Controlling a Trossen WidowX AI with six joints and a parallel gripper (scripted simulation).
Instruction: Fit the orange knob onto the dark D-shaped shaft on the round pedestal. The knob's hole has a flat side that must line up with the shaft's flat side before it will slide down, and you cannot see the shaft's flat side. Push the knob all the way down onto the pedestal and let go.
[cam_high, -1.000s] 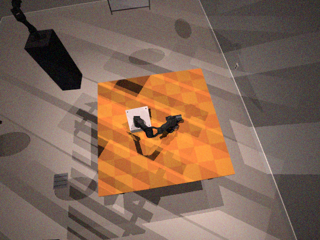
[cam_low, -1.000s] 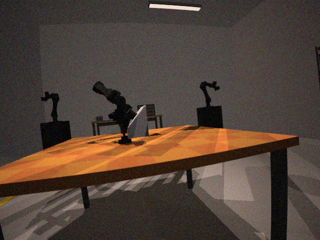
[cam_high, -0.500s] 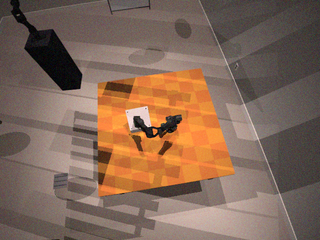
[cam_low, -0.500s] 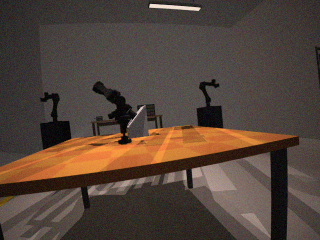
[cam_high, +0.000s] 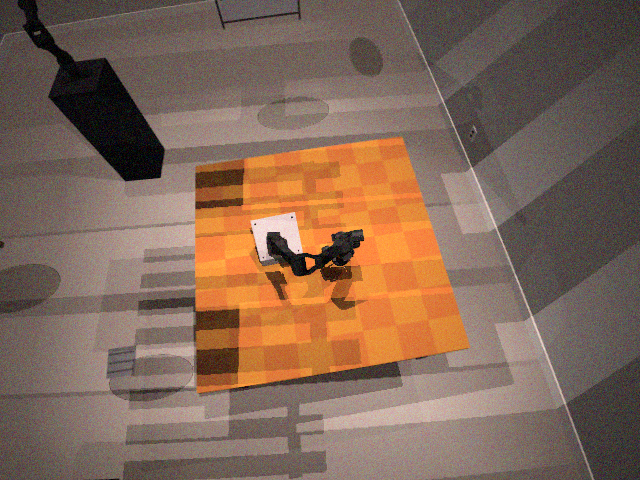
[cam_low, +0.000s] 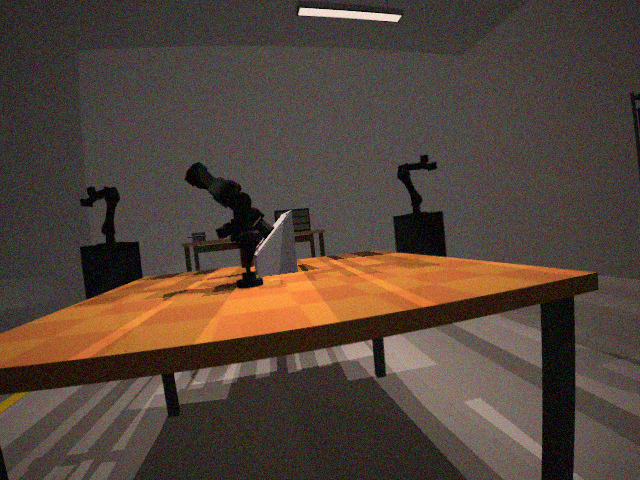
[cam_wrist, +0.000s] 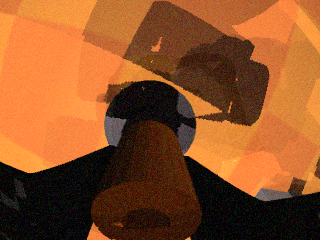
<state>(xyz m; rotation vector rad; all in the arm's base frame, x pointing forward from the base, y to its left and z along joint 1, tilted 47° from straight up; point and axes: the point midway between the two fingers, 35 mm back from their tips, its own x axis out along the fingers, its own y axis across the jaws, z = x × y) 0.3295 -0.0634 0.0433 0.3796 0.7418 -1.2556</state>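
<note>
Now: gripper tip 2 cm below the orange knob. From my gripper tip the other things lie so: round dark pedestal (4 cm below).
</note>
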